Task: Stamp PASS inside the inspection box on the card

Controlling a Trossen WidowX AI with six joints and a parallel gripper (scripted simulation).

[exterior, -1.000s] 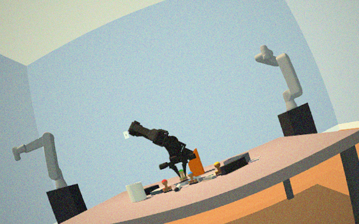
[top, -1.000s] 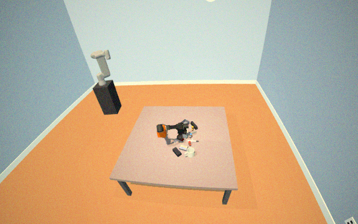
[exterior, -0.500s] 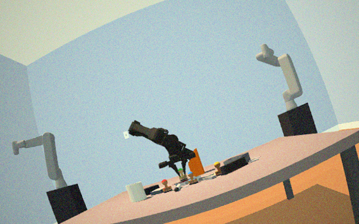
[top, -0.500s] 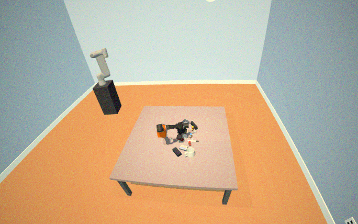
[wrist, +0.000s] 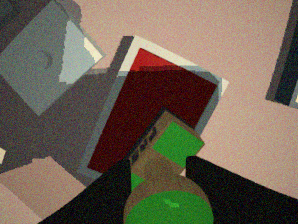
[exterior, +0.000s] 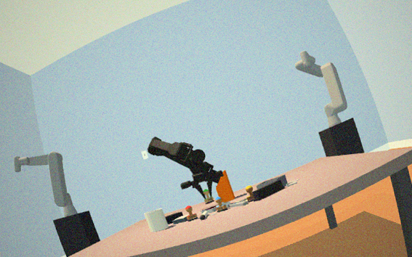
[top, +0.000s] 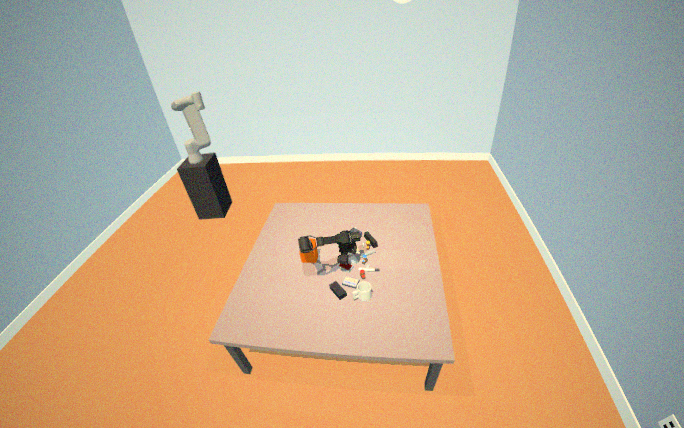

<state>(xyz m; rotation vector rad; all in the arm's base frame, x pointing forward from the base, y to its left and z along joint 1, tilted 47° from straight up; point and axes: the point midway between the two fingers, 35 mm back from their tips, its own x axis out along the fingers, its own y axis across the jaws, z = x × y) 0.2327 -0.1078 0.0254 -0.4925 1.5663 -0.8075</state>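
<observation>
The red ink pad is 6 cm below my gripper tip. The rest, counted from my gripper tip: blue-knob stamp: 13 cm ahead, 4 cm below, 3 cm to the left; then red-knob stamp: 10 cm ahead, 9 cm to the right, 4 cm below; then green-knob stamp: right at my gripper tip.
</observation>
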